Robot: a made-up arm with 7 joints. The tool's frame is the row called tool.
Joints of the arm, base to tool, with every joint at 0 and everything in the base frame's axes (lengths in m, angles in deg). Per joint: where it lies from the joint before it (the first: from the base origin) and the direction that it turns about. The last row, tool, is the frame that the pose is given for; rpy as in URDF.
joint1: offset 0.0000 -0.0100 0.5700 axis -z
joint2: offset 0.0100 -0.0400 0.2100 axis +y
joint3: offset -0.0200 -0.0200 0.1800 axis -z
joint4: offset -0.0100 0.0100 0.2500 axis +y
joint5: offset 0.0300 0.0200 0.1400 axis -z
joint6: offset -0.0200 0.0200 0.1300 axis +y
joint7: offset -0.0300 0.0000 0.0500 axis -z
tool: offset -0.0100 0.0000 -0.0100 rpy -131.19 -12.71 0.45
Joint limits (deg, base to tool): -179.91..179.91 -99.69..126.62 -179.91..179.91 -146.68..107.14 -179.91..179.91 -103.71..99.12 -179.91..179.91
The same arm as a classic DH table. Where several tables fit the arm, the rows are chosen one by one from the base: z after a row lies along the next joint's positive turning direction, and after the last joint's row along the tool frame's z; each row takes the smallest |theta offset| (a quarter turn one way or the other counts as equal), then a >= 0, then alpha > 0; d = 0 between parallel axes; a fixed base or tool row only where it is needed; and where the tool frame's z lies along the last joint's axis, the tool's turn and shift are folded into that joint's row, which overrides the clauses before.
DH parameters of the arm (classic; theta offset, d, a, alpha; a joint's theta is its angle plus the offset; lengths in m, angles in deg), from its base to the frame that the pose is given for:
base (fixed): -90 0 0.01 180
joint1: -90 -0.78 0.01 90
joint2: 0 -0.06 -0.02 -90
joint3: 0 -0.43 -0.01 90
joint4: 0 0.03 0.03 -90
joint5: 0 -0.27 -0.02 90
joint6: 0 0.02 -0.03 -90
joint7: 10.45 -0.0385 -0.0098 50.03
tool (fixed): -16.68 -0.0024 0 0
Joint limits (deg, base to tool): -179.91..179.91 -99.69..126.62 -179.91..179.91 -146.68..107.14 -179.91..179.91 -103.71..99.12 -179.91..179.91

